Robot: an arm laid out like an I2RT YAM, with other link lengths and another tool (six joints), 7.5 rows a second.
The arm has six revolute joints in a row. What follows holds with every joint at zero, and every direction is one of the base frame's.
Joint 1 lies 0.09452 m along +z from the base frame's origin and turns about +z.
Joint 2 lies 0.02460 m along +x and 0.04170 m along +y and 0.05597 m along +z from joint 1 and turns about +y.
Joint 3 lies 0.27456 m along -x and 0.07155 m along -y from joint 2 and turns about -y.
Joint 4 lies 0.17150 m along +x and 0.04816 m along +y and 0.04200 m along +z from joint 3 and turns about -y.
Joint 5 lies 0.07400 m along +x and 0.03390 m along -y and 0.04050 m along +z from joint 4 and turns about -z.
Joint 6 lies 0.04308 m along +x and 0.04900 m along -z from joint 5 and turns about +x.
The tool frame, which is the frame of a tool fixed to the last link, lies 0.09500 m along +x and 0.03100 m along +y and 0.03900 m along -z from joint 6; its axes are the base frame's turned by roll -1.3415, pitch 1.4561 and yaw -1.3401 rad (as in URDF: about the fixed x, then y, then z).
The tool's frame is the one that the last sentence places.
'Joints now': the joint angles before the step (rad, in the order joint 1, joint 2, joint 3, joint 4, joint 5, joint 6). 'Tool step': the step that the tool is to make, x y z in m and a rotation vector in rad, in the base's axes. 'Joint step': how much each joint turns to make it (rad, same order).
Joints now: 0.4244 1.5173 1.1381 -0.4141 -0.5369 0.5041
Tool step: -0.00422 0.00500 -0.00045 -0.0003 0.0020 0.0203
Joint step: 0.0225 0.0016 -0.0007 0.0015 0.0011 0.0023
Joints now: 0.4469 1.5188 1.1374 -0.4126 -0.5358 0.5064
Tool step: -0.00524 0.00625 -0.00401 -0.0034 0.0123 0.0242
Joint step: 0.0279 0.0088 -0.0099 0.0088 0.0008 0.0050
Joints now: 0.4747 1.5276 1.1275 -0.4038 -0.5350 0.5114
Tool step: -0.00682 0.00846 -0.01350 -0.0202 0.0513 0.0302
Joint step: 0.0367 0.0367 -0.0183 0.0056 -0.0004 0.0106
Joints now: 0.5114 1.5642 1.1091 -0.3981 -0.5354 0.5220
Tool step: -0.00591 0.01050 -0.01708 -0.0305 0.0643 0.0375
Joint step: 0.0404 0.0615 -0.0052 -0.0005 -0.0031 0.0072
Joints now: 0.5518 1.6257 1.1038 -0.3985 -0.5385 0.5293
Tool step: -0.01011 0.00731 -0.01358 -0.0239 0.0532 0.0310
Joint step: 0.0385 0.0354 -0.0218 0.0062 -0.0026 0.0130
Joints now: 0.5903 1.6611 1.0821 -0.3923 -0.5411 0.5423
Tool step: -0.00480 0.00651 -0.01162 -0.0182 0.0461 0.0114
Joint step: 0.0264 0.0389 -0.0135 0.0153 -0.0011 0.0218
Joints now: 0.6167 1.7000 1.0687 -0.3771 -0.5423 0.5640
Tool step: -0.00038 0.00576 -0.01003 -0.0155 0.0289 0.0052
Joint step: 0.0167 0.0405 -0.0023 0.0175 0.0023 0.0141
